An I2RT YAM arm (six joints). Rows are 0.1 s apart.
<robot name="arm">
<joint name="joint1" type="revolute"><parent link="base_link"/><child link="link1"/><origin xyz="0 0 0.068"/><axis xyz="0 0 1"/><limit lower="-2.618" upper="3.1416"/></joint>
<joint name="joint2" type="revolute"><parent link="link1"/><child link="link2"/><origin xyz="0.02 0.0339 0.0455" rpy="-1.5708 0 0"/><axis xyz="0 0 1"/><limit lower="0" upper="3.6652"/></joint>
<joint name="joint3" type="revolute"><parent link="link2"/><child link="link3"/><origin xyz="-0.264 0 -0.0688" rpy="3.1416 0 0"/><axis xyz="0 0 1"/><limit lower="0" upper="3.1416"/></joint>
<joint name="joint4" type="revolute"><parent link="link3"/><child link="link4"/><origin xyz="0.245 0.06 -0.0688"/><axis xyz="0 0 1"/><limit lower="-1.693" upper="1.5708"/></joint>
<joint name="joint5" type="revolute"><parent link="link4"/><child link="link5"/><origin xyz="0.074 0.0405 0.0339" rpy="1.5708 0 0"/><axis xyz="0 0 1"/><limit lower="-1.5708" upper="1.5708"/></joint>
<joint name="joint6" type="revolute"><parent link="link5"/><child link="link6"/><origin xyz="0.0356 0 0.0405" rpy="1.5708 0 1.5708"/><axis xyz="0 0 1"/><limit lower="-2.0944" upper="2.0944"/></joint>
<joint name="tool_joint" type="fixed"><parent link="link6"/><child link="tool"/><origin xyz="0 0 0" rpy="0 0 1.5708"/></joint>
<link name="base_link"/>
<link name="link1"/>
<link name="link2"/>
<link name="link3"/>
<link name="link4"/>
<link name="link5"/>
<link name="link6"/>
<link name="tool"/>
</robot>
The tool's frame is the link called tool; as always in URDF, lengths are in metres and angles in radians.
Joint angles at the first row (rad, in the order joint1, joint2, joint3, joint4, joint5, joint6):
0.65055, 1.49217, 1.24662, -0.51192, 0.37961, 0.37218
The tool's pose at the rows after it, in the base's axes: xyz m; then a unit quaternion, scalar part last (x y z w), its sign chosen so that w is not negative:
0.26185 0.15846 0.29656 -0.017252 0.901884 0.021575 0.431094
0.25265 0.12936 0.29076 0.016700 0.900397 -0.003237 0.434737
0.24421 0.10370 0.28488 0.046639 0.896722 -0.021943 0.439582
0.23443 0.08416 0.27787 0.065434 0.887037 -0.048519 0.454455
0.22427 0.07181 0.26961 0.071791 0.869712 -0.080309 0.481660
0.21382 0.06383 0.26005 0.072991 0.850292 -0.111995 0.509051
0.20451 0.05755 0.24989 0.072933 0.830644 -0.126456 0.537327
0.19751 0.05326 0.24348 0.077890 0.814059 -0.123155 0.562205
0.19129 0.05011 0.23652 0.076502 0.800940 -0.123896 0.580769
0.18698 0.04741 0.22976 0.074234 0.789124 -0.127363 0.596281
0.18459 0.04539 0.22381 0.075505 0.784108 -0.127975 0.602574
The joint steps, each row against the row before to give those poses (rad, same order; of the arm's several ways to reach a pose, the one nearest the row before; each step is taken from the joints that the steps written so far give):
-0.06132, -0.09164, -0.10386, 0.02138, 0.01775, 0.00363
-0.06461, -0.08476, -0.08937, 0.00266, 0.02474, 0.00006
-0.06671, -0.07563, -0.07947, 0.01329, 0.01099, -0.00730
-0.04861, -0.07275, -0.08403, 0.04100, 0.03575, -0.03011
-0.02304, -0.06966, -0.09355, 0.08401, 0.06024, -0.05426
-0.00658, -0.06480, -0.09532, 0.09733, 0.06613, -0.06015
-0.00683, -0.06107, -0.09673, 0.11634, 0.03224, -0.05485
-0.00661, -0.04872, -0.07100, 0.09453, 0.00348, -0.02443
-0.00321, -0.03919, -0.06308, 0.08067, 0.00289, -0.03107
-0.00476, -0.02580, -0.05485, 0.07889, 0.00284, -0.03289
-0.00581, -0.01099, -0.03547, 0.04497, -0.00152, -0.00999

